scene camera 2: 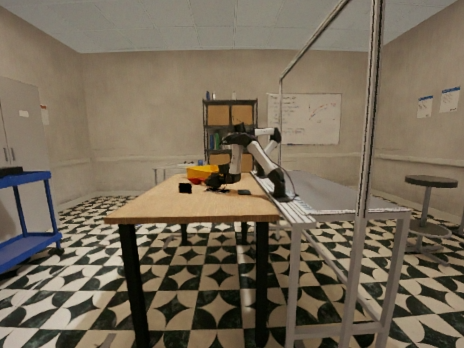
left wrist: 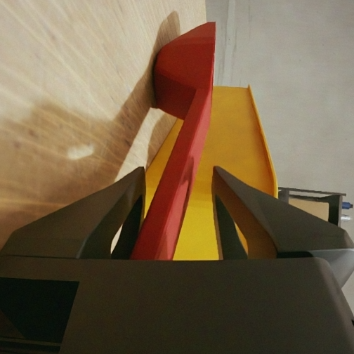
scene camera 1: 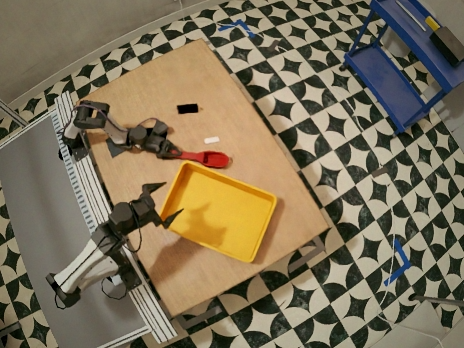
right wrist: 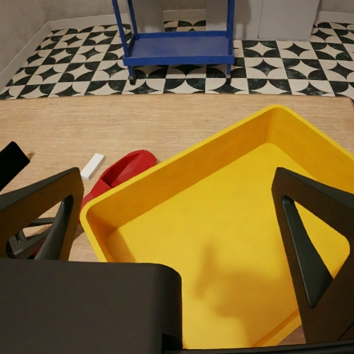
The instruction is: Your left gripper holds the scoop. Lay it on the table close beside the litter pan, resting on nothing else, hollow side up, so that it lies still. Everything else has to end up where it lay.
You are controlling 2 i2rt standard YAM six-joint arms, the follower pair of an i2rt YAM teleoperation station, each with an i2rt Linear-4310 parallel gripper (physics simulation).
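Frame: origin at the left arm's base, x ahead, y left, z up, level; millimetres.
Seen in the pictures: left gripper, fingertip midpoint: [scene camera 1: 181, 155]; right gripper, fingertip midpoint: [scene camera 2: 220, 143] [scene camera 1: 175, 195]; left arm's base, origin of the base link: [scene camera 2: 279, 197] [scene camera 1: 76, 142]; right arm's base, origin of the base link: [scene camera 2: 261, 176] [scene camera 1: 124, 266].
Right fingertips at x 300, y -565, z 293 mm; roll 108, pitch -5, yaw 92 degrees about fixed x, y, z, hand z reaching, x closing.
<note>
Offsets run from my right fingertips to a thing's top centre. Level surfaces: height alone.
The red scoop @(148 mm ahead, 164 mm left, 252 mm down) [scene camera 1: 216, 159] [left wrist: 172, 175] [right wrist: 130, 167] lies beside the yellow litter pan @(95 mm ahead, 73 mm right, 203 mm down) [scene camera 1: 226, 212] [left wrist: 230, 135] [right wrist: 230, 225], hollow side up, its bowl close to the pan's upper wall in scene camera 1. My left gripper [scene camera 1: 177, 152] [left wrist: 178, 177] is open around the scoop's handle, with a gap at the right finger in the left wrist view. The bowl's underside is at the wooden table @(297 mm down) [scene camera 1: 150, 90]; whether the handle's rear end touches it is hidden. My right gripper [scene camera 1: 172, 199] [right wrist: 177, 177] is open and empty above the pan's near edge.
A white block @(243 mm ahead, 200 mm left, 285 mm down) [scene camera 1: 211, 140] [right wrist: 93, 166] lies just above the scoop in scene camera 1. A black block @(230 mm ahead, 378 mm left, 237 mm down) [scene camera 1: 188, 108] [scene camera 2: 185, 188] lies farther up the table. A dark flat piece @(129 mm back, 429 mm left, 283 mm down) [scene camera 1: 118, 148] lies under the left arm. A blue cart [scene camera 1: 385, 82] stands beyond the table.
</note>
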